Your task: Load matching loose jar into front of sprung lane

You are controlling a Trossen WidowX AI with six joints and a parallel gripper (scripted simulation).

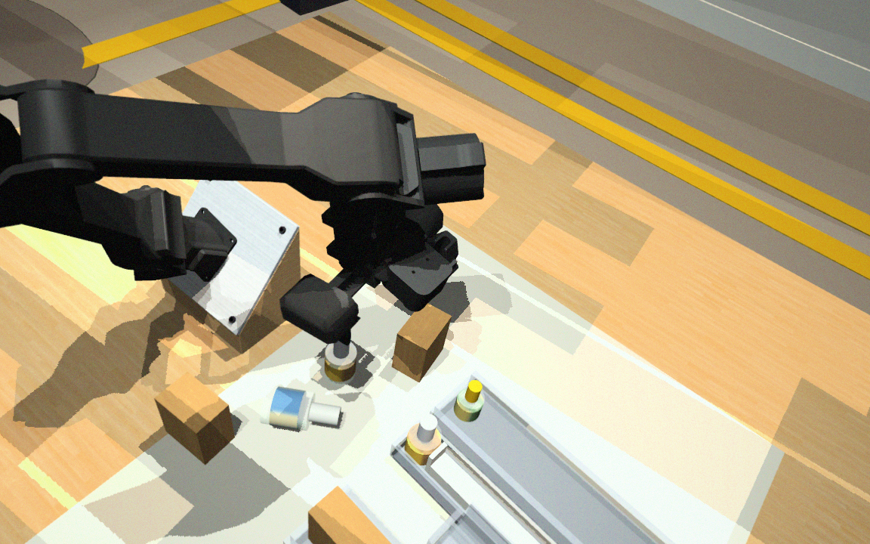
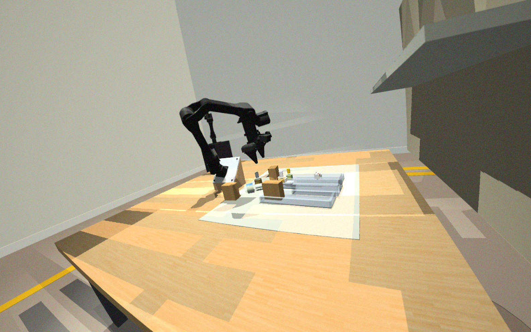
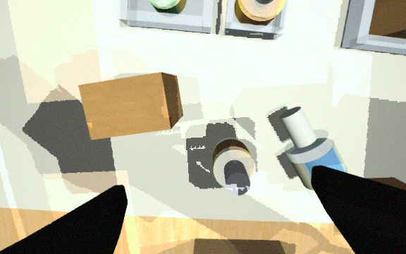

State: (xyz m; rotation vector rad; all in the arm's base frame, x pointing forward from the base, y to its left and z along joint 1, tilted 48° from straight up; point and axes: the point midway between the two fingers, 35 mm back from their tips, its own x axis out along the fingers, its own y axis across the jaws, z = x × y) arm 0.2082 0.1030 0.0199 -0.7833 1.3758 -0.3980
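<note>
Now: the pale mat 17 cm ahead of my gripper tip, 13 cm below it and 3 cm to the right of it.
</note>
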